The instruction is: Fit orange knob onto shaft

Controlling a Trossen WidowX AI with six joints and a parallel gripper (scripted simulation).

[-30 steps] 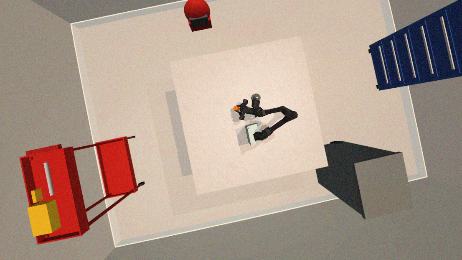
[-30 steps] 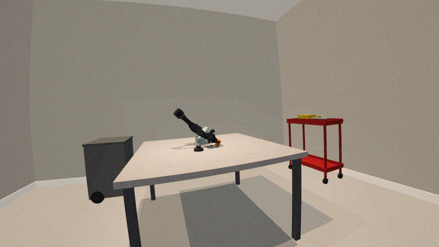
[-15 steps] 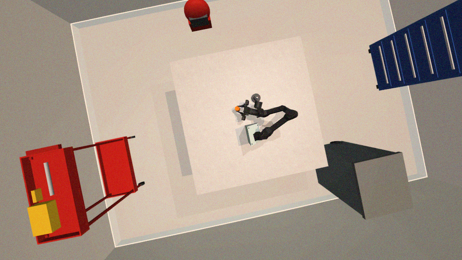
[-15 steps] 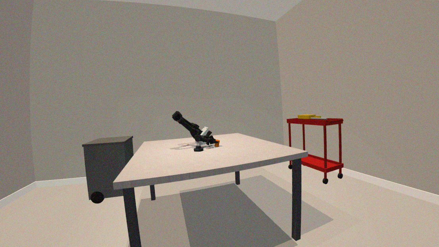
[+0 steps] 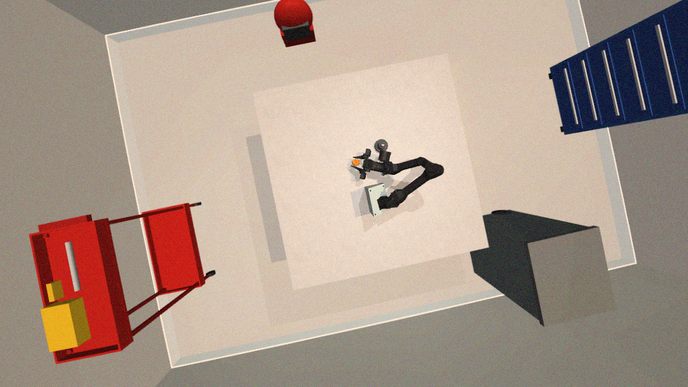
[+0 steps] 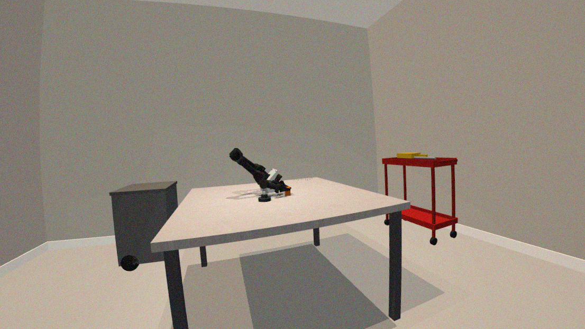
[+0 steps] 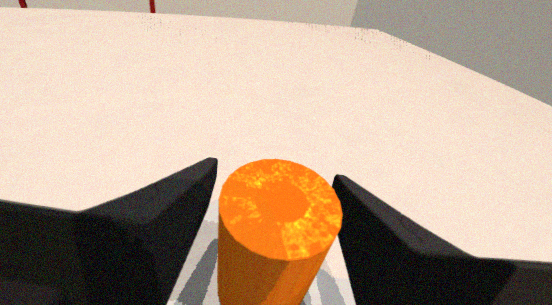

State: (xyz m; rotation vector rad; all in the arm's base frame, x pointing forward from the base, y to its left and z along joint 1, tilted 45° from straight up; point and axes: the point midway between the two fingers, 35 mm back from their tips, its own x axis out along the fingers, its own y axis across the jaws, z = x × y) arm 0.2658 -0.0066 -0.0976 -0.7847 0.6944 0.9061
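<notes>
The orange knob lies 2 cm to the right of my gripper tip and 1 cm behind it. Also, from my gripper tip: dark round pedestal: 21 cm to the right, 5 cm ahead, 2 cm below.
</notes>
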